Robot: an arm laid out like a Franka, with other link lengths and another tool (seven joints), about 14 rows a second.
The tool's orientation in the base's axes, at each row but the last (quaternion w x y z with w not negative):
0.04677 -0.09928 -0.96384 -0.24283
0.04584 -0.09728 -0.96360 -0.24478
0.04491 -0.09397 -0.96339 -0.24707
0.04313 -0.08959 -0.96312 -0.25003
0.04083 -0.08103 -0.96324 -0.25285
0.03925 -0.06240 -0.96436 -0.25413
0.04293 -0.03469 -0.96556 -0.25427
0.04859 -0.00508 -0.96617 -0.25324
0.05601 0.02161 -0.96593 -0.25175
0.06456 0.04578 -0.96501 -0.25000
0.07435 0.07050 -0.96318 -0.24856
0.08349 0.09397 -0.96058 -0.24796
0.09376 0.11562 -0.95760 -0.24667
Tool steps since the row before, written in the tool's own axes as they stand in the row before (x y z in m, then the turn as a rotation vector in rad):
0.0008 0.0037 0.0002 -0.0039 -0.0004 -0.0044
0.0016 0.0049 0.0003 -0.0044 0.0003 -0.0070
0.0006 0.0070 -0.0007 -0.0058 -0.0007 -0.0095
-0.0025 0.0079 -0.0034 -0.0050 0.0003 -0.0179
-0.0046 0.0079 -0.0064 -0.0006 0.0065 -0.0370
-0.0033 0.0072 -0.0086 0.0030 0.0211 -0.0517
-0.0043 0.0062 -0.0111 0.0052 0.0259 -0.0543
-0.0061 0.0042 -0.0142 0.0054 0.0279 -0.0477
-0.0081 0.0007 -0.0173 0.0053 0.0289 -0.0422
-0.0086 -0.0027 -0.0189 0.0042 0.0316 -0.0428
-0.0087 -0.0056 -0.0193 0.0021 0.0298 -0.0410
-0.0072 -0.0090 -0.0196 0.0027 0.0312 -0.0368
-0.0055 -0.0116 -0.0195 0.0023 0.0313 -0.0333
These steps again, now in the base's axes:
0.0000 0.0034 0.0016 0.0039 -0.0031 0.0031
-0.0005 0.0046 0.0022 0.0046 -0.0038 0.0057
0.0009 0.0058 0.0040 0.0059 -0.0061 0.0072
0.0041 0.0047 0.0064 0.0056 -0.0093 0.0151
0.0062 0.0030 0.0088 0.0031 -0.0128 0.0352
0.0047 0.0016 0.0106 0.0023 -0.0071 0.0554
0.0055 -0.0003 0.0122 0.0007 -0.0041 0.0602
0.0075 -0.0032 0.0138 -0.0001 0.0009 0.0555
0.0101 -0.0072 0.0146 -0.0006 0.0044 0.0512
0.0114 -0.0103 0.0142 0.0004 0.0066 0.0530
0.0125 -0.0124 0.0130 0.0023 0.0063 0.0503
0.0123 -0.0152 0.0117 0.0007 0.0093 0.0474
0.0119 -0.0172 0.0104 0.0002 0.0110 0.0444

